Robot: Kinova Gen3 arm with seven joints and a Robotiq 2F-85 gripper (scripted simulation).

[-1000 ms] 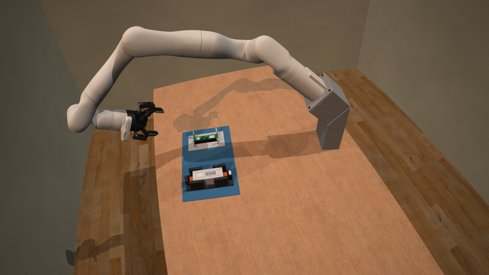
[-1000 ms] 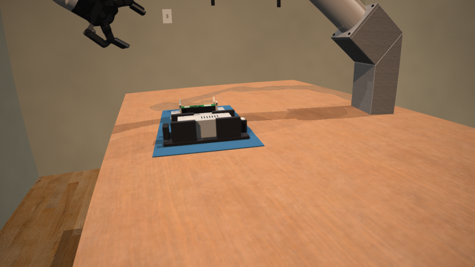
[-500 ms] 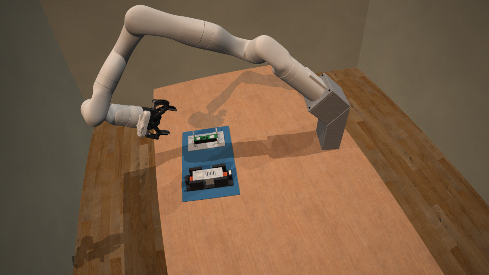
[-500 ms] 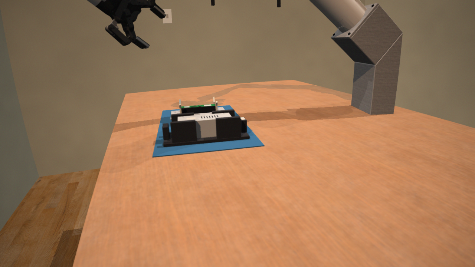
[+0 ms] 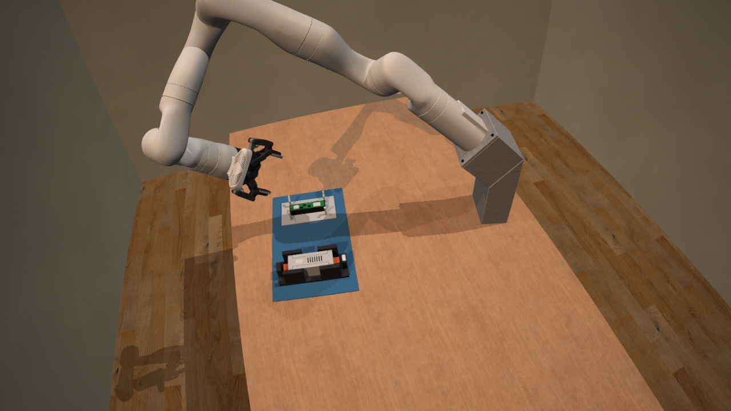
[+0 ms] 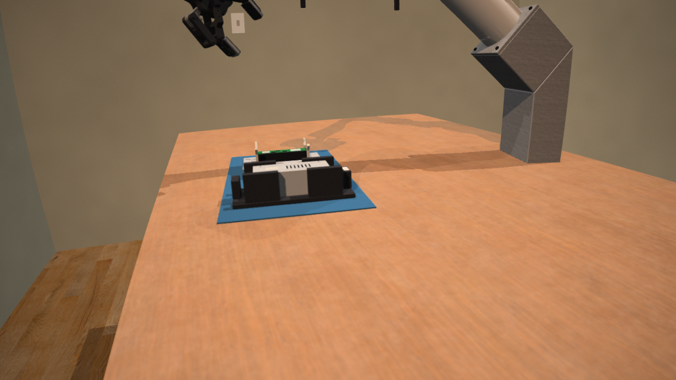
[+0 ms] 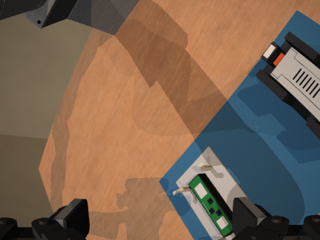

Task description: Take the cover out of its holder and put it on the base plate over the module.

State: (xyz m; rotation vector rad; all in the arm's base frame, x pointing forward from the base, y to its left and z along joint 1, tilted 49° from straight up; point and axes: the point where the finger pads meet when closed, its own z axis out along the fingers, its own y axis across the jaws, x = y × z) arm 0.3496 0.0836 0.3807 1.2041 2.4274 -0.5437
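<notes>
My gripper is now 60 mm past the light grey cover, 110 mm to the right of it and 240 mm above it.
</notes>
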